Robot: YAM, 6 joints.
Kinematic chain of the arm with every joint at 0, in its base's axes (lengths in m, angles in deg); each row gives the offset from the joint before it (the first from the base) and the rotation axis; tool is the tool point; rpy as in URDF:
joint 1: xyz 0 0 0.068 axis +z
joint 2: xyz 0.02 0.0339 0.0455 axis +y
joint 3: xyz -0.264 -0.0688 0 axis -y
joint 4: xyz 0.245 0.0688 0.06 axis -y
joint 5: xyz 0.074 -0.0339 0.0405 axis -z
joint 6: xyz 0.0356 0 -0.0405 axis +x
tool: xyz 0 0 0 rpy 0 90 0
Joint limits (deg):
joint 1: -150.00..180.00
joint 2: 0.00..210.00
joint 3: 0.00..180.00
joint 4: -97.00..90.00
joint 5: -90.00..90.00
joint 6: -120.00..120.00
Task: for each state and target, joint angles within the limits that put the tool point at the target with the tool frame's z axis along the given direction. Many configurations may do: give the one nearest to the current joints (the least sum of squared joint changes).
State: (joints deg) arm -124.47 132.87 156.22 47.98 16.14 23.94
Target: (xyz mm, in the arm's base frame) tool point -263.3 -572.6 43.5 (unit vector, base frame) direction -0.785 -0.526 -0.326
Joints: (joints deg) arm -113.02 178.46 156.20 -0.14 31.13 23.94
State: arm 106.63 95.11 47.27 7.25 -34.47 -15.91
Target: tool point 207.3 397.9 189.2 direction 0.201 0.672 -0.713
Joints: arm 61.85 115.77 82.70 -12.98 -8.04 -15.91
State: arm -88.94 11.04 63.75 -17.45 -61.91 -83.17
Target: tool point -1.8 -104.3 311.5 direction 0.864 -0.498 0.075
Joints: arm -110.61 24.27 23.27 25.84 -79.72 -83.17
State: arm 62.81 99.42 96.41 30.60 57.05 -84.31
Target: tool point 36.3 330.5 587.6 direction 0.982 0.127 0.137
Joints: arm 89.77 102.79 127.90 21.18 79.07 -84.31
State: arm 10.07 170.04 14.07 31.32 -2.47 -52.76
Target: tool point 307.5 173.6 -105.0 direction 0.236 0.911 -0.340
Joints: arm 25.27 161.86 57.06 75.36 -46.27 -52.76
